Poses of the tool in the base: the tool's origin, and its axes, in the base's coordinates. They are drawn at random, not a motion.
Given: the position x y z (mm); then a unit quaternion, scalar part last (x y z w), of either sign.
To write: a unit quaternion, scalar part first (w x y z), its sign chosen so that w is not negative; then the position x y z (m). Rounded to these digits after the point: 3 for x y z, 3 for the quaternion.
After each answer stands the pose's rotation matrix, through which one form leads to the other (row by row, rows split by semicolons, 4 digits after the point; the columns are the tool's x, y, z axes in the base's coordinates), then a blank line. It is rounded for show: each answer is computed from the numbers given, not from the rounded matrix.
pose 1, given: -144 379 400 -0.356 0.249 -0.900 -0.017
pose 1, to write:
0.017 0.356 -0.249 0.900 -0.144 0.379 0.400
-0.7457 -0.2081 0.6330; -0.1468 -0.8753 -0.4608; 0.6499 -0.4365 0.6222

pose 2, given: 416 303 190 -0.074 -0.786 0.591 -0.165
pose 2, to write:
0.165 0.074 0.786 -0.591 0.416 0.303 0.190
-0.9346 0.3114 0.1720; -0.0787 0.2903 -0.9537; -0.3469 -0.9048 -0.2468

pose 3, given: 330 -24 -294 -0.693 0.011 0.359 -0.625
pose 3, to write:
0.625 0.693 -0.011 -0.359 0.330 -0.024 -0.294
0.7420 0.4336 -0.5114; -0.4641 -0.2184 -0.8585; -0.4839 0.8743 0.0391

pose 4, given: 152 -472 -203 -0.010 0.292 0.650 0.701
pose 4, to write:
0.701 -0.010 0.292 0.650 0.152 -0.472 -0.203
-0.0163 -0.9178 0.3967; 0.9061 0.1542 0.3939; -0.4227 0.3658 0.8291

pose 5, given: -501 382 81 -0.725 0.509 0.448 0.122
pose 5, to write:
0.122 -0.725 0.509 0.448 -0.501 0.382 0.081
0.0807 -0.8471 -0.5252; -0.6286 -0.4522 0.6328; -0.7736 0.2791 -0.5690

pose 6, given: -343 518 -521 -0.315 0.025 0.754 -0.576
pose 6, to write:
0.576 0.315 -0.025 -0.754 -0.343 0.518 -0.521
-0.1381 0.8527 -0.5037; -0.8842 -0.3353 -0.3251; -0.4462 0.4005 0.8003

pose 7, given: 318 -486 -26 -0.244 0.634 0.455 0.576
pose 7, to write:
0.576 -0.244 0.634 0.455 0.318 -0.486 -0.026
-0.2176 -0.8333 0.5082; 0.2147 0.4670 0.8578; -0.9521 0.2958 0.0773

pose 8, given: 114 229 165 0.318 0.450 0.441 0.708
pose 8, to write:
0.708 0.318 0.450 0.441 0.114 0.229 0.165
0.2055 -0.3385 0.9183; 0.9112 0.4084 -0.0534; -0.3569 0.8477 0.3924

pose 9, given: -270 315 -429 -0.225 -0.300 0.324 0.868
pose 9, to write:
0.868 -0.225 -0.300 0.324 -0.270 0.315 -0.429
0.6097 -0.4279 -0.6673; 0.6981 0.6885 0.1964; 0.3754 -0.5856 0.7185

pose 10, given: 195 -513 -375 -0.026 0.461 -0.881 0.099
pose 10, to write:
0.099 -0.026 0.461 -0.881 0.195 -0.513 -0.375
-0.9790 0.1506 0.1372; -0.1986 -0.5550 -0.8078; -0.0455 -0.8181 0.5732

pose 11, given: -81 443 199 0.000 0.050 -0.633 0.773
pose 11, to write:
0.773 0.000 0.050 -0.633 -0.081 0.443 0.199
0.1942 0.9779 0.0772; -0.9779 0.1992 -0.0633; -0.0772 -0.0633 0.9950

